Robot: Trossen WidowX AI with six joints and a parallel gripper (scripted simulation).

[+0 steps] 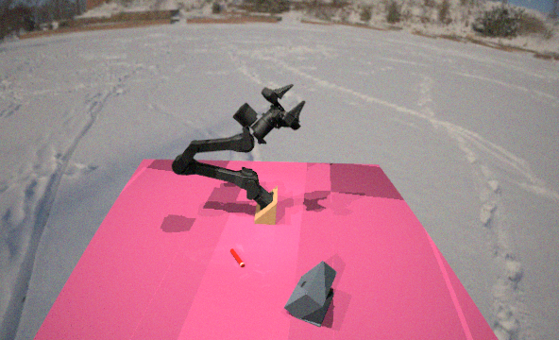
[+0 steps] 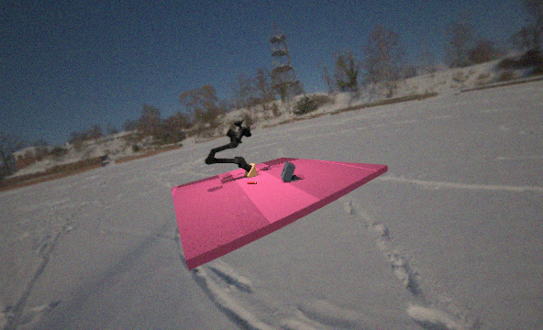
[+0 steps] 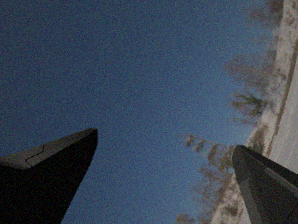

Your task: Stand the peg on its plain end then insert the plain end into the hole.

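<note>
My gripper tip is now 360 mm short of the red peg, 150 mm to the left of it and 460 mm above it. The rest, counted from my gripper tip: grey sloped panel 500 mm ahead, 60 mm to the left, 400 mm below.
</note>
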